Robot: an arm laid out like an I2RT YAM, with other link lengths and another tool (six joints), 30 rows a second.
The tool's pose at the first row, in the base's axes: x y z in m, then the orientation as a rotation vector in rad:
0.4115, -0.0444, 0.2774, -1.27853, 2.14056, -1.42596
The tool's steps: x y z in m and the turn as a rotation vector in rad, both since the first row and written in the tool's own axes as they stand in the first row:
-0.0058, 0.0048, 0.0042, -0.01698, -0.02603, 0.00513
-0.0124, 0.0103, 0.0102, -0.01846, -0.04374, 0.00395
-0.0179, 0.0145, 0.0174, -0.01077, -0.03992, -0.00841
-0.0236, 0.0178, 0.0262, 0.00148, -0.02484, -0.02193
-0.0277, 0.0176, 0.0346, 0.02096, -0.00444, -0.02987
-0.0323, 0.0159, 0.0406, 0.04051, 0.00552, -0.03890
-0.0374, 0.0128, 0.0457, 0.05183, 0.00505, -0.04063
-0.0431, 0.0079, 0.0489, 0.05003, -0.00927, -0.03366
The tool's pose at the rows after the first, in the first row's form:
0.4150, -0.0418, 0.2700, -1.28956, 2.14200, -1.38441
0.4197, -0.0396, 0.2609, -1.29916, 2.13146, -1.36702
0.4253, -0.0391, 0.2526, -1.31020, 2.12231, -1.38222
0.4324, -0.0396, 0.2442, -1.31620, 2.11547, -1.41247
0.4402, -0.0415, 0.2394, -1.31019, 2.10662, -1.45203
0.4475, -0.0418, 0.2369, -1.30985, 2.09026, -1.48213
0.4552, -0.0413, 0.2358, -1.30800, 2.07805, -1.49220
0.4631, -0.0394, 0.2371, -1.30631, 2.07341, -1.47436

